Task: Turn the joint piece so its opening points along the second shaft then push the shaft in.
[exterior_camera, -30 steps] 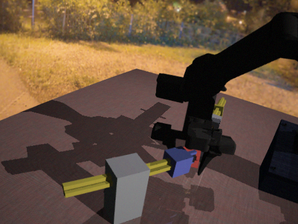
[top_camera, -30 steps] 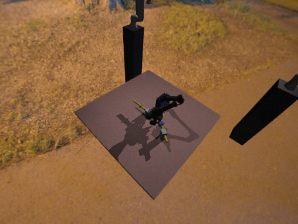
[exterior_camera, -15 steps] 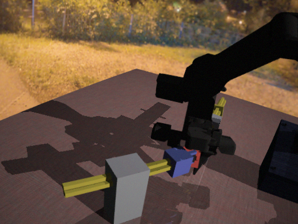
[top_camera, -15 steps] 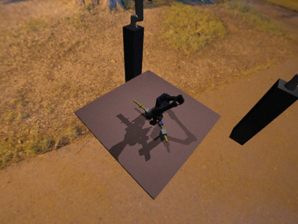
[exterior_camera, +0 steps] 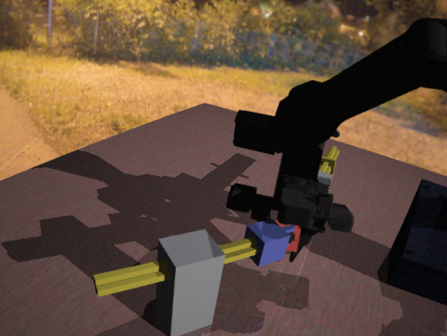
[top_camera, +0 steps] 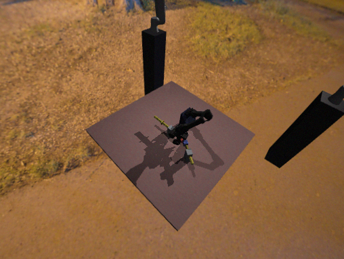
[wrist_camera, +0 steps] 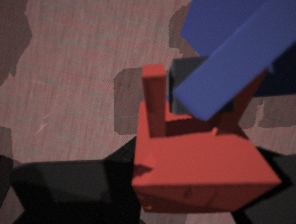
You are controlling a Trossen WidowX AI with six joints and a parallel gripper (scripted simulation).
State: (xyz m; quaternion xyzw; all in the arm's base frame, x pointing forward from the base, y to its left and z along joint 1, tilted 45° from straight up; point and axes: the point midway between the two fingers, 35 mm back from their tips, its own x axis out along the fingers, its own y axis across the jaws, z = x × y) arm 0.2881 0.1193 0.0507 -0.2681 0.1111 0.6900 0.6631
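My gripper tip is now 5 cm below the red joint piece.
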